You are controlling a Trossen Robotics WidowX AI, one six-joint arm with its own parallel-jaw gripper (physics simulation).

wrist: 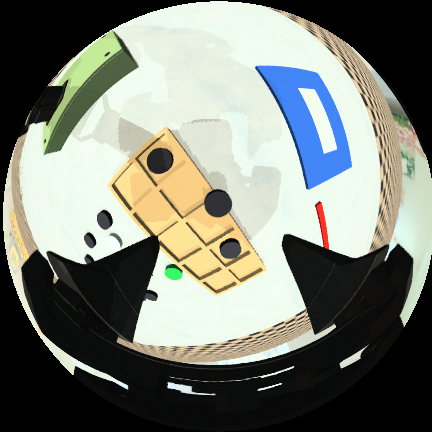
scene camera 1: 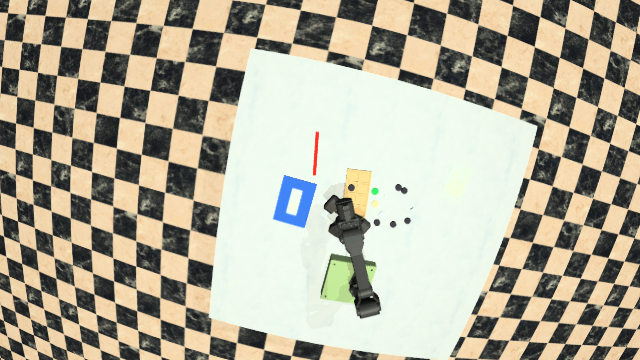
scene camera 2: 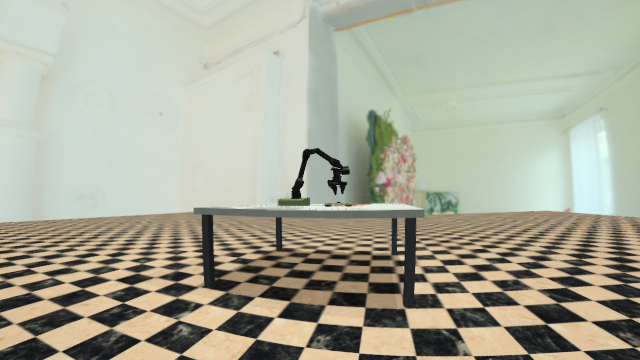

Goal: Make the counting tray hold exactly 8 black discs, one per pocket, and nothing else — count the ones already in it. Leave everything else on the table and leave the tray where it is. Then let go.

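The tan counting tray (scene camera 1: 358, 176) (wrist: 175, 187) lies on the table. In the wrist view one black disc (wrist: 160, 160) is in an end pocket and another black disc (wrist: 230, 248) in a pocket toward the other end. A third black disc (wrist: 218, 203) overlaps the tray's long edge between them; whether it lies flat in a pocket I cannot tell. Loose black discs (scene camera 1: 393, 224) (wrist: 104, 219) lie beside the tray. My gripper (scene camera 2: 340, 193) (wrist: 221, 241) is open and empty, above the tray. In scene camera 1 the arm hides part of the tray.
A green disc (scene camera 1: 375, 191) (wrist: 173, 272), a yellow disc (scene camera 1: 375, 203) and a white disc (wrist: 115, 241) lie beside the tray. A blue frame (scene camera 1: 282, 202) (wrist: 295, 115) and a red stick (scene camera 1: 316, 153) (wrist: 323, 225) lie on its other side. A pale yellow pad (scene camera 1: 458, 181) lies farther right.
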